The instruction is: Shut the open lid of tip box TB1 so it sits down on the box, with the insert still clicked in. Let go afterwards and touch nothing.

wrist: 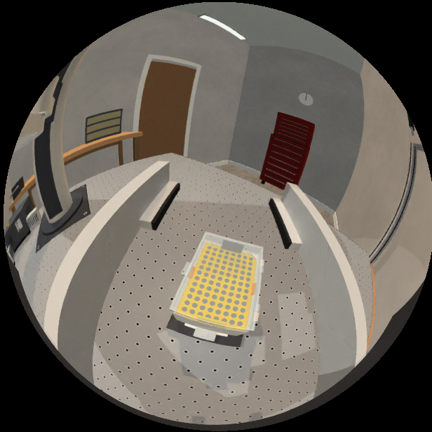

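Observation:
Tip box TB1 [200, 324] stands low between and beyond my fingers. Its clear lid [212, 238] lies over the top, looks level and appears down on the box. The yellow insert [217, 285] with its grid of grey holes shows through the lid and looks flat inside the rim. An orange tab shows at each long side of the insert. My gripper [227, 182] is shut to its narrow stand, its two black pads still apart, with nothing between them. The pads are above the box and not touching it. The seam between lid and box is too fine to judge fully.
The box stands on a dark base [231, 341] on the perforated table top [135, 300]. A robot column [50, 165] on a dark foot plate [80, 200] stands at the left. A red cabinet [287, 152] and a brown door [167, 110] are far back.

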